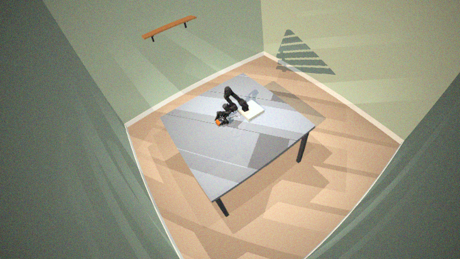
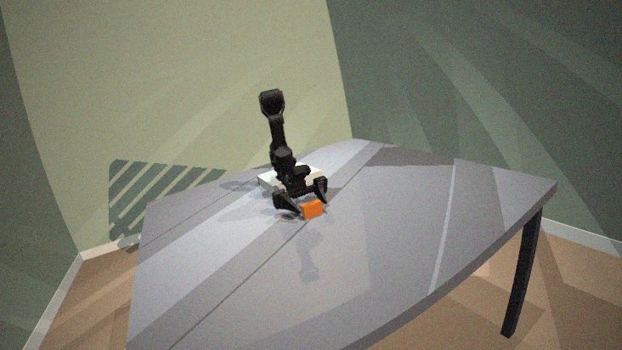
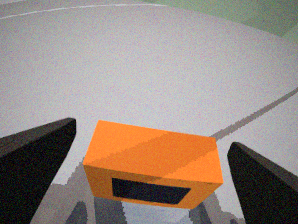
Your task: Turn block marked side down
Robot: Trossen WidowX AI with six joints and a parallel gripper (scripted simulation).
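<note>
The orange block is 2 cm behind my gripper tip and 1 cm below it.
</note>
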